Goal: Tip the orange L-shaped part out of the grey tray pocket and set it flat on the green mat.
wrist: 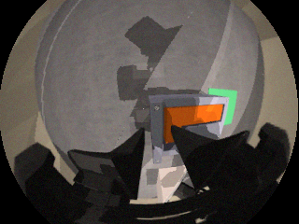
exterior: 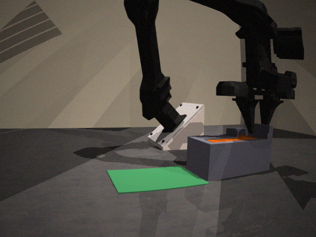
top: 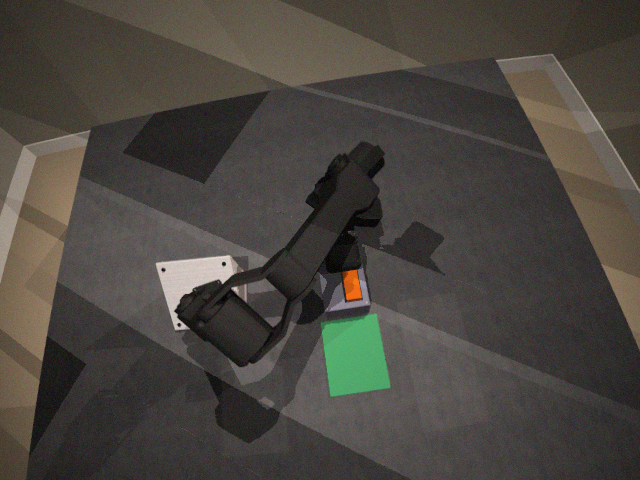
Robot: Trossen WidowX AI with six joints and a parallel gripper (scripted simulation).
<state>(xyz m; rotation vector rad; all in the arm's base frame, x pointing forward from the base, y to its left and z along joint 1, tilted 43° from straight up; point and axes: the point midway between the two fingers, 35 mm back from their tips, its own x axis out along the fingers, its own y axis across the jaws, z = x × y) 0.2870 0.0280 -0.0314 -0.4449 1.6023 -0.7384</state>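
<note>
My gripper tip is 10 mm past the orange L-shaped part, 50 mm to the left of it and 20 mm above it. Round my gripper tip: green mat (30 mm behind, 220 mm to the right, 90 mm below).
</note>
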